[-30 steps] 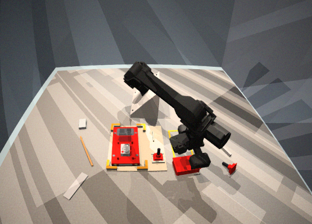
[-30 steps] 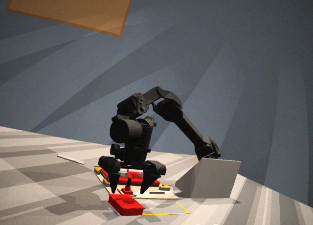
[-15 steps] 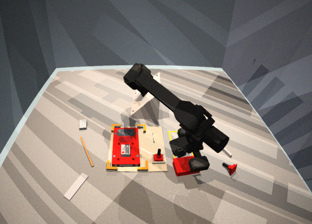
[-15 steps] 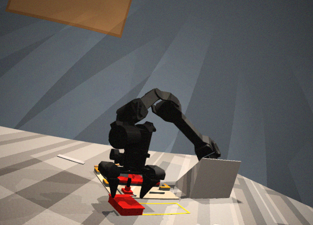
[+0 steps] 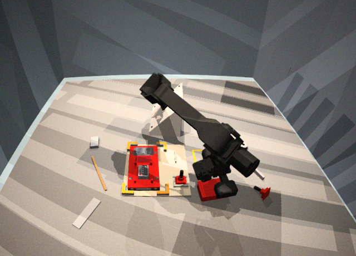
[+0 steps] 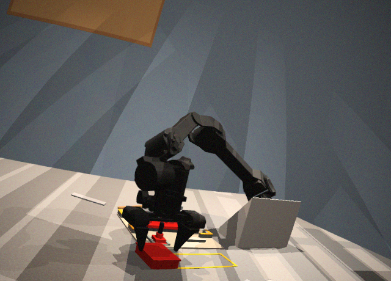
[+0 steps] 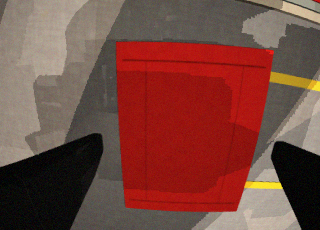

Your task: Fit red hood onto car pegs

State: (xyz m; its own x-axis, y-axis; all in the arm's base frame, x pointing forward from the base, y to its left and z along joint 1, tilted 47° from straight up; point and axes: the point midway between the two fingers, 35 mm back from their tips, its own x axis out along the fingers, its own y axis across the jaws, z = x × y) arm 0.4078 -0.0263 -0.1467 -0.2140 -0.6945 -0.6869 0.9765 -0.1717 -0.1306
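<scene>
My gripper tip is 1 cm above the red hood. From my gripper tip the other things lie so: grey bar (8 cm behind, 19 cm to the left, 2 cm below); grey engine block (10 cm behind, 22 cm to the right); wooden stick (14 cm behind, 39 cm to the right, 2 cm below).
</scene>
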